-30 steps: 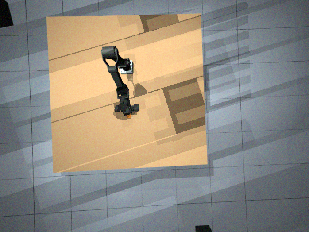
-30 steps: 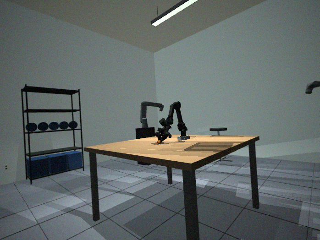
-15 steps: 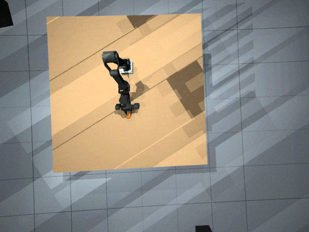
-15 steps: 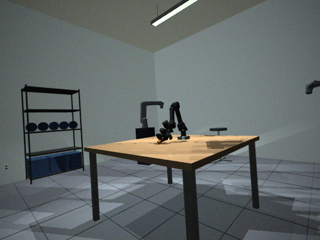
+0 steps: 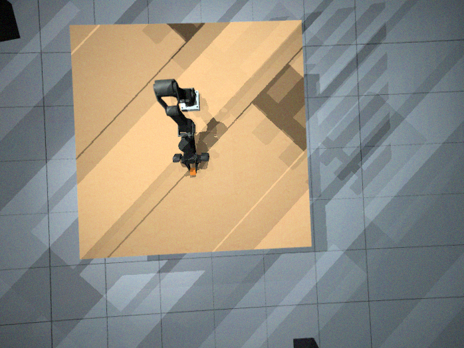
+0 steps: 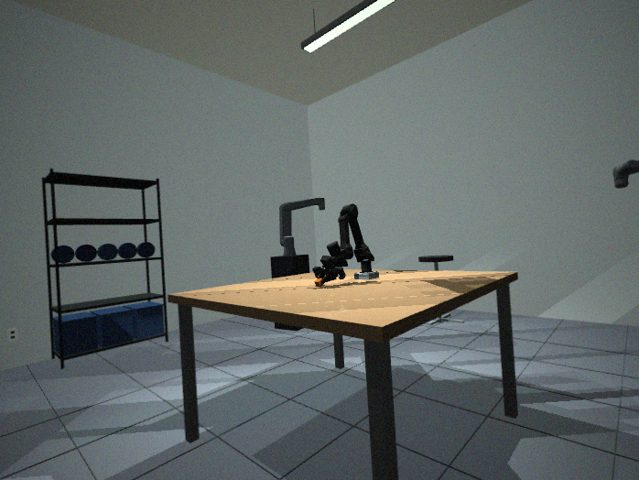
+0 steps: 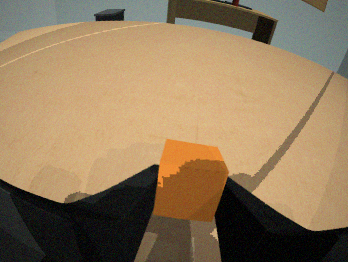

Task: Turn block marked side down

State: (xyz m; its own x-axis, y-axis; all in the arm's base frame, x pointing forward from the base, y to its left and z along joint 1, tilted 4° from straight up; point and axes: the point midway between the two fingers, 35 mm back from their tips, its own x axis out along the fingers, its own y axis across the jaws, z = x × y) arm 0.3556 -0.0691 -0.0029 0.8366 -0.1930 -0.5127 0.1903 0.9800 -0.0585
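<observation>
Now: gripper tip 1 cm above the orange block.
</observation>
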